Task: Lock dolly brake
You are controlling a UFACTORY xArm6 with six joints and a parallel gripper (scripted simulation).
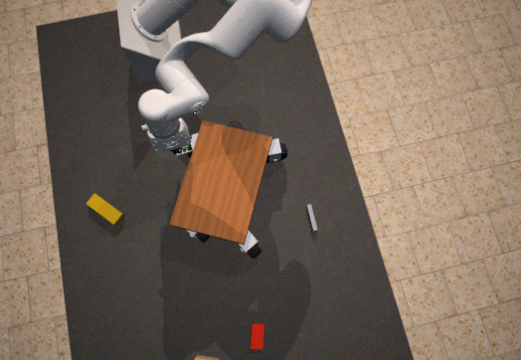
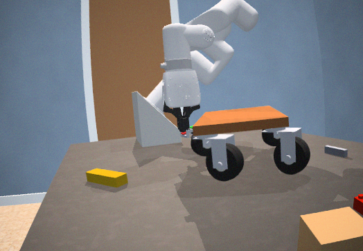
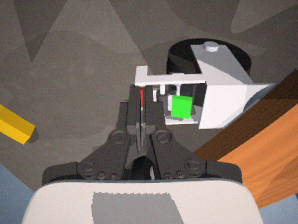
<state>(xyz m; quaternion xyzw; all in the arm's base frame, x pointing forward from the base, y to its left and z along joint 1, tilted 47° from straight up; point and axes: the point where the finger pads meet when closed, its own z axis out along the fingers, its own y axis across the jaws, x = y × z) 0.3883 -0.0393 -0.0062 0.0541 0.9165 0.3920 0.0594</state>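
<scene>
The pedal is 2 cm to the left of my hand and 2 cm below it. Round my hand: grey bar (30 cm ahead, 31 cm to the left, 9 cm below); red block (55 cm ahead, 6 cm to the left, 9 cm below); yellow block (9 cm ahead, 25 cm to the right, 9 cm below).
</scene>
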